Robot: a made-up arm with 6 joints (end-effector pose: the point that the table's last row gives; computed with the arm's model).
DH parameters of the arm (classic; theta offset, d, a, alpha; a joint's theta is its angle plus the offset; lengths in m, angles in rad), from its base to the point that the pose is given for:
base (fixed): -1.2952 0 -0.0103 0
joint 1: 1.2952 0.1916 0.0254 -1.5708
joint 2: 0 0 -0.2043 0
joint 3: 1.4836 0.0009 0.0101 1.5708
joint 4: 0 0.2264 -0.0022 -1.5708
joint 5: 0 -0.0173 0.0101 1.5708
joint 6: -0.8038 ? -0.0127 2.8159
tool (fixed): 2.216 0.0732 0 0
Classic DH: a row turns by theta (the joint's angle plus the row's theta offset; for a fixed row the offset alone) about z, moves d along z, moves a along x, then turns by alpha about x.
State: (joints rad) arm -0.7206 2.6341 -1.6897 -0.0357 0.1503 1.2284
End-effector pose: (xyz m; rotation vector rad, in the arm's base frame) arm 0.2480 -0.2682 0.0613 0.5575 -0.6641 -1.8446
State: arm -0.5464 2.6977 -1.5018 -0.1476 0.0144 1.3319
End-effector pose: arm 0.2523 -0.1967 0.0181 0.5534 -0.4736 -1.7145
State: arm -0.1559 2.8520 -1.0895 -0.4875 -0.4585 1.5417
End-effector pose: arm 0.2031 -0.0537 -0.0374 0.6938 -0.0821 -1.2537
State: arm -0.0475 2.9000 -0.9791 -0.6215 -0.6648 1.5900
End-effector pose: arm 0.1798 -0.0183 -0.0426 0.8195 0.0537 -1.0922
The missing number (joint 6, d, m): 0.1284
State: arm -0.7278 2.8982 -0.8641 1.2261 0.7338 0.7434
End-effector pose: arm 0.0613 -0.0208 0.0088 0.6067 1.1026 -2.8424
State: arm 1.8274 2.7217 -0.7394 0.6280 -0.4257 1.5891
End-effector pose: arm 0.0117 0.1119 0.0109 0.3908 0.0048 -0.4252
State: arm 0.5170 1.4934 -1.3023 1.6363 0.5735 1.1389
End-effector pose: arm 0.2178 0.1795 0.3159 1.9103 0.7654 -1.3610
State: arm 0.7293 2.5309 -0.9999 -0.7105 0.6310 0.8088
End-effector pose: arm 0.1953 0.1199 0.0346 -0.3969 0.4197 0.3826
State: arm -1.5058 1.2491 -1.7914 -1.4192 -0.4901 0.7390
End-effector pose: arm 0.0359 -0.1520 0.5760 -1.5046 -1.1119 -0.0772
